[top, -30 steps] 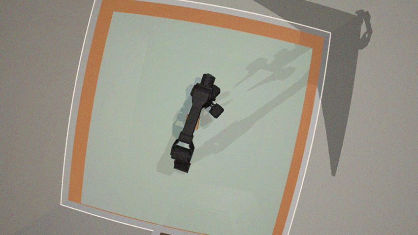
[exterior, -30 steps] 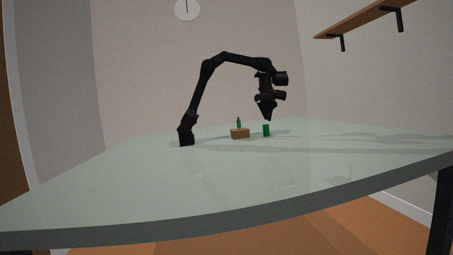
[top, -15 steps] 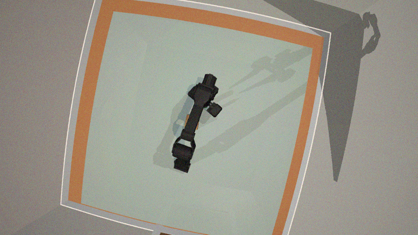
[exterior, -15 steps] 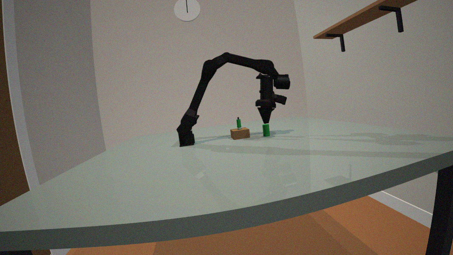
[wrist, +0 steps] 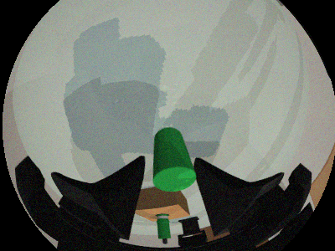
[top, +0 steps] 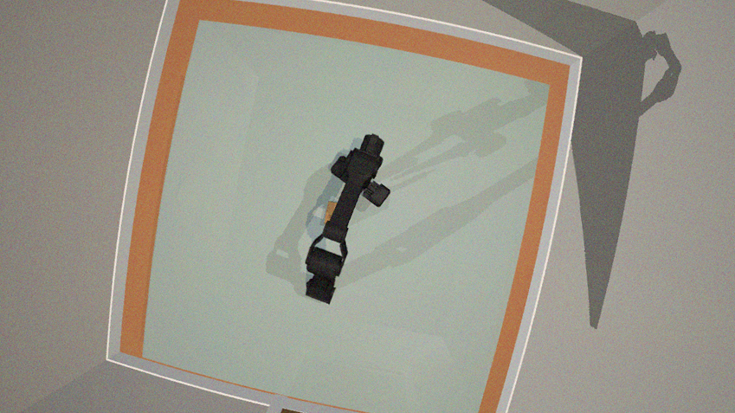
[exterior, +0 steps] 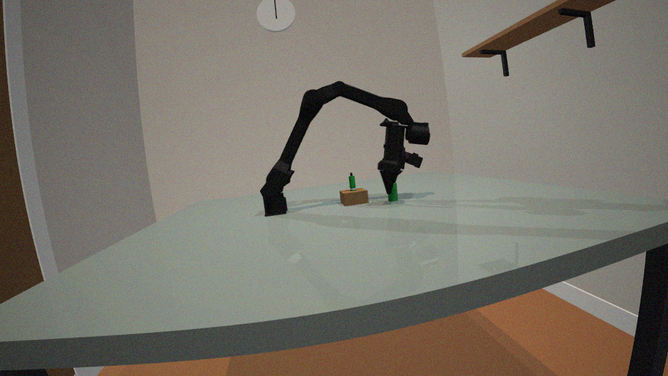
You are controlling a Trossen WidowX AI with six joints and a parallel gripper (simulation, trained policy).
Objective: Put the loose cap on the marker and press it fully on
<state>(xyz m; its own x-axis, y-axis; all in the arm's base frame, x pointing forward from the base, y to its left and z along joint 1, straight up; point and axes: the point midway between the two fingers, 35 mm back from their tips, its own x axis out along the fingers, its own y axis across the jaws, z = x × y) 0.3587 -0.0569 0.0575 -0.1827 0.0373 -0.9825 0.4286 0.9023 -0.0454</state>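
The green marker is 100 mm behind my gripper tip, 50 mm to the left of it and 50 mm above it. Also, from my gripper tip: brown holder block 100 mm behind, 50 mm to the left; then green cap 10 mm ahead.
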